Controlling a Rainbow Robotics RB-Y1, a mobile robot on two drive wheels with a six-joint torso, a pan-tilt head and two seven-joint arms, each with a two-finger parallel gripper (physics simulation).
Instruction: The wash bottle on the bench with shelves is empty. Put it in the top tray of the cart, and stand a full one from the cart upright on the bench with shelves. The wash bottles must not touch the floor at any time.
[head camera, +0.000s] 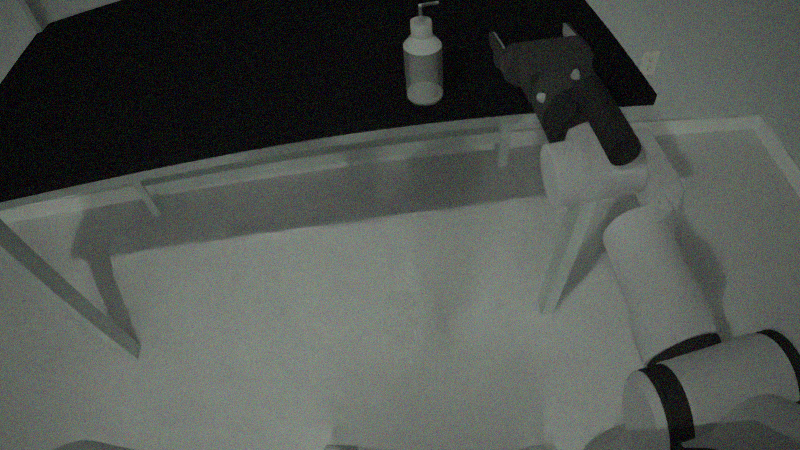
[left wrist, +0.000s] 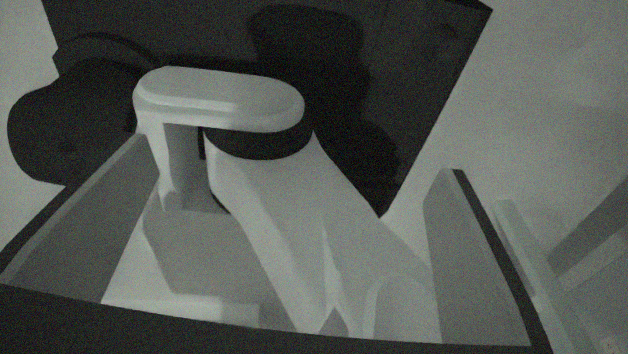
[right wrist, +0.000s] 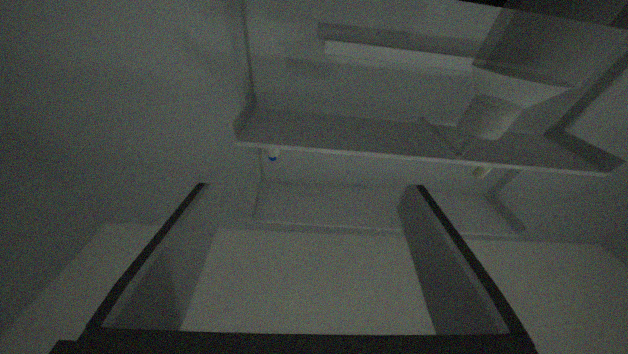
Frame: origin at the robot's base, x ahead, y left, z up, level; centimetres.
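Seen in the pictures: left gripper, fingertip midpoint: (left wrist: 291, 169); right gripper, fingertip midpoint: (head camera: 529, 32) (right wrist: 310, 195).
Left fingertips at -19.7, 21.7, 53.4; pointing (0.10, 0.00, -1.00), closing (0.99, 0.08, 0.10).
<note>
Offsets run from my left fingertips to a thing's top centre, as dx, dy, dz. "spot": to the spot under its first point. Level surfaces: height alone.
A wash bottle {spot: +67.7, -20.6, +46.4} (head camera: 423, 64) stands upright on the black bench top {dz +38.1} (head camera: 223, 83), near its front edge; it looks see-through with a pale cap and bent spout. Its cap end {spot: +69.6, -21.7, +50.9} (right wrist: 490, 117) shows at the upper right in the right wrist view. My right gripper (head camera: 530, 33) (right wrist: 310, 195) is open and empty, a short way to the right of the bottle in the head view, not touching it. My left gripper (left wrist: 291, 169) is open and empty, with white and black robot parts in view beyond its fingers. The cart does not show clearly in these views.
In the right wrist view a long shelf (right wrist: 350, 135) crosses behind the fingers, with a small blue spot {spot: +130.9, -41.2, +98.9} (right wrist: 272, 157) and a pale yellowish piece {spot: +115.5, +61.7, +97.7} (right wrist: 481, 171) at its edge. Bench legs (head camera: 567, 257) (head camera: 67, 291) stand at both sides. A wall outlet {+157.3, -105.3, -7.6} (head camera: 650, 62) is at the right.
</note>
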